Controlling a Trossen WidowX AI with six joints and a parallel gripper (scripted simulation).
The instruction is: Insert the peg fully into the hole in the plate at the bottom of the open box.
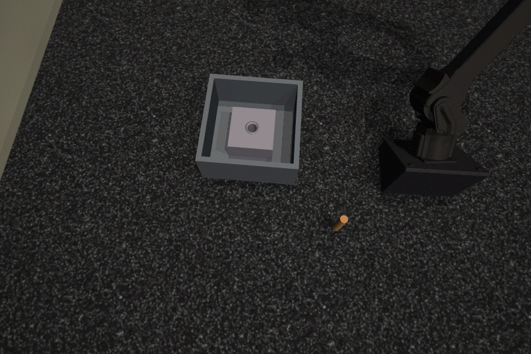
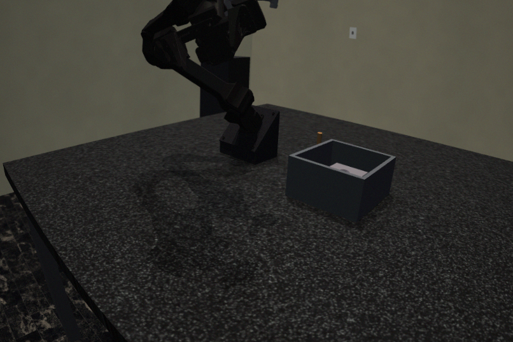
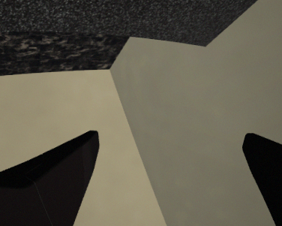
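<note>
My hand is 1 cm past the peg, 52 cm to the right of it and 30 cm above it. Also, from my hand: box 14 cm ahead, 32 cm to the left, 31 cm below; plate 14 cm ahead, 32 cm to the left, 29 cm below.
</note>
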